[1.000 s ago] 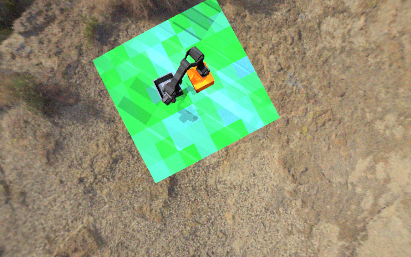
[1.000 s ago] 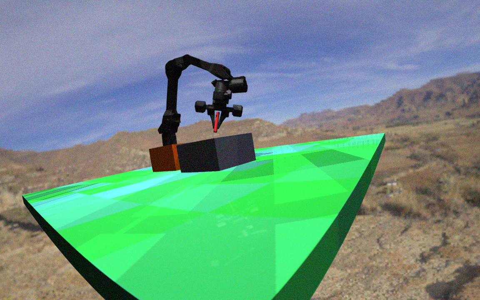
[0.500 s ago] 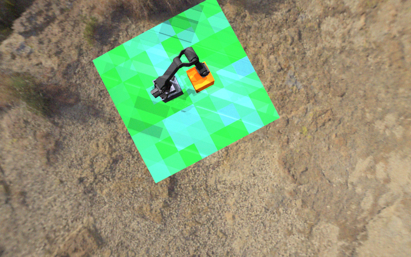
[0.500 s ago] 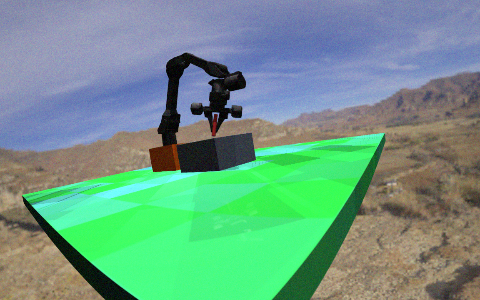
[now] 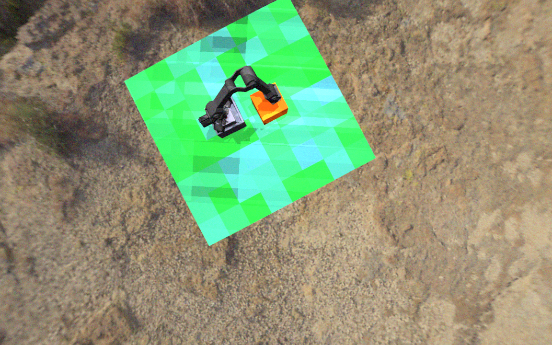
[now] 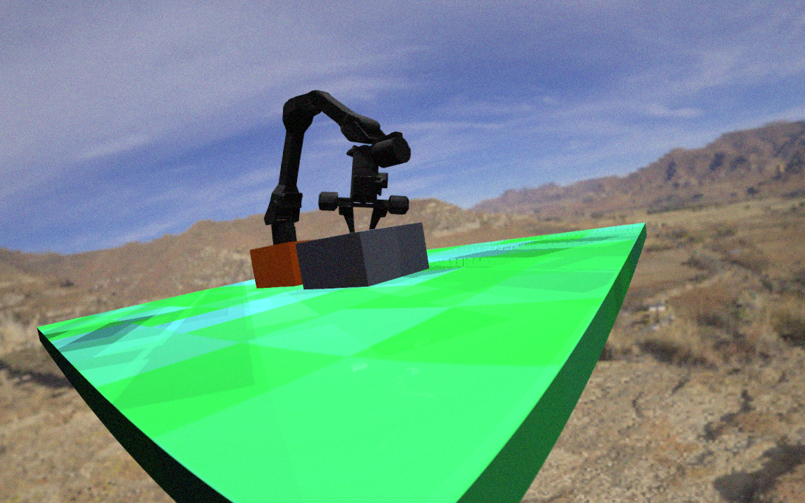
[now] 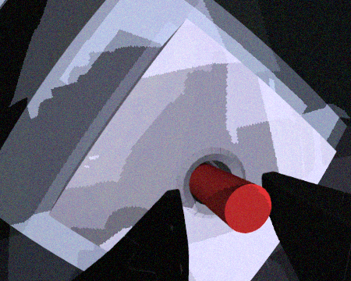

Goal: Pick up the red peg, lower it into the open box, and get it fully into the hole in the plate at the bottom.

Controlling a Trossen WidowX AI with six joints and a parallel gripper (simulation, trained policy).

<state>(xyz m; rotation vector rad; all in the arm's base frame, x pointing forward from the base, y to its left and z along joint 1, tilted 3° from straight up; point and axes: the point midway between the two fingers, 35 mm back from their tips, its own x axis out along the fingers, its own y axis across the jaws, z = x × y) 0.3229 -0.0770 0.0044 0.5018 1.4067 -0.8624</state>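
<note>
My gripper tip is now 20 mm above the red peg. Round my gripper tip: plate (30 mm below); then grey box (50 mm below).
</note>
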